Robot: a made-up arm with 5 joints. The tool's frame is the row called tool.
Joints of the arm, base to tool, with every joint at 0 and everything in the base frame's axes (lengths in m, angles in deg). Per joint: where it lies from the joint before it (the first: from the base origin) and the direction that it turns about. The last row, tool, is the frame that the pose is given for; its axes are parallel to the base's.
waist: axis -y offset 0 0 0.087
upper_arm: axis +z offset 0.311 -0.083 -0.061
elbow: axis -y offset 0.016 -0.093 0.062
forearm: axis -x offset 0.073 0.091 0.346
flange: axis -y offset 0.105 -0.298 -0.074
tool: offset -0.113 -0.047 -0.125
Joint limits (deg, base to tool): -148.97..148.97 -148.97..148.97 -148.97..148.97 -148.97..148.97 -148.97..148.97
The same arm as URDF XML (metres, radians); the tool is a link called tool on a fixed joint. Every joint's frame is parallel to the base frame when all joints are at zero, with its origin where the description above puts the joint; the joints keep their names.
<robot name="arm">
  <joint name="tool_joint" type="fixed">
    <parent link="link5"/>
    <child link="tool"/>
    <origin xyz="-0.1130 -0.0470 -0.1250"/>
  </joint>
  <joint name="flange" type="revolute">
    <parent link="link4"/>
    <child link="link5"/>
    <origin xyz="0.1050 -0.2980 -0.0740"/>
    <axis xyz="0 -1 0"/>
    <limit lower="-2.6000" upper="2.6000"/>
  </joint>
  <joint name="forearm" type="revolute">
    <parent link="link3"/>
    <child link="link4"/>
    <origin xyz="0.0730 0.0910 0.3460"/>
    <axis xyz="-1 0 0"/>
    <limit lower="-2.6000" upper="2.6000"/>
  </joint>
  <joint name="elbow" type="revolute">
    <parent link="link2"/>
    <child link="link3"/>
    <origin xyz="0.0160 -0.0930 0.0620"/>
    <axis xyz="0 -1 0"/>
    <limit lower="-2.6000" upper="2.6000"/>
  </joint>
  <joint name="upper_arm" type="revolute">
    <parent link="link1"/>
    <child link="link2"/>
    <origin xyz="0.3110 -0.0830 -0.0610"/>
    <axis xyz="0 0 1"/>
    <limit lower="-2.6000" upper="2.6000"/>
  </joint>
  <joint name="waist" type="revolute">
    <parent link="base_link"/>
    <child link="link1"/>
    <origin xyz="0.0000 0.0000 0.0870"/>
    <axis xyz="0 -1 0"/>
    <limit lower="-2.6000" upper="2.6000"/>
  </joint>
  <link name="base_link"/>
  <link name="link1"/>
  <link name="link2"/>
  <link name="link3"/>
  <link name="link4"/>
  <link name="link5"/>
  <link name="tool"/>
</robot>

